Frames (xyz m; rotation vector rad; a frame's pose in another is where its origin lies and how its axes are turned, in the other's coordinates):
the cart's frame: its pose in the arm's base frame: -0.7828 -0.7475 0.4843 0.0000 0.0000 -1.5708
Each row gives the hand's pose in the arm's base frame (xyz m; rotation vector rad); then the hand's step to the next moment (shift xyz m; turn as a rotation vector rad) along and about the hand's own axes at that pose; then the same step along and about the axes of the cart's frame.
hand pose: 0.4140 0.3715 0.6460 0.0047 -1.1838 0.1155
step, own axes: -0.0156 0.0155 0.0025 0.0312 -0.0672 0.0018
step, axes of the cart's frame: -0.0139 -0.0096 -0.0144 0.0642 0.0162 0.0333
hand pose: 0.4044 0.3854 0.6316 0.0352 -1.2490 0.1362
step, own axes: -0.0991 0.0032 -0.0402 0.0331 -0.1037 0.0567
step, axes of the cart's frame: 0.0011 0.0069 -0.1068 0.1058 -0.0306 0.0543
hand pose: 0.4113 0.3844 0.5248 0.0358 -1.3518 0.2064
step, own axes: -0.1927 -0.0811 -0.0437 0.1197 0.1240 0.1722
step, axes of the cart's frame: 0.0978 0.0169 -0.1892 -0.1120 -0.1628 0.1425
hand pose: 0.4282 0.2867 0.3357 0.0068 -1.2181 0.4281
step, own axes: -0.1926 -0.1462 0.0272 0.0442 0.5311 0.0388
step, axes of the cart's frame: 0.2015 -0.0307 -0.1328 -0.4938 -0.1941 -0.0637
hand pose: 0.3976 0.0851 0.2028 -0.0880 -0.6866 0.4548
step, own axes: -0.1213 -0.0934 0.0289 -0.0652 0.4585 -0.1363
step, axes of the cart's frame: 0.1385 -0.0655 -0.0283 -0.3932 -0.1309 -0.2475
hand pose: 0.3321 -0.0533 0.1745 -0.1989 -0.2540 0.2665
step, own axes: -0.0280 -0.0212 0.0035 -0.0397 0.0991 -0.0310
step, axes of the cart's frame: 0.0274 -0.0221 0.0019 -0.0775 -0.0518 -0.0606
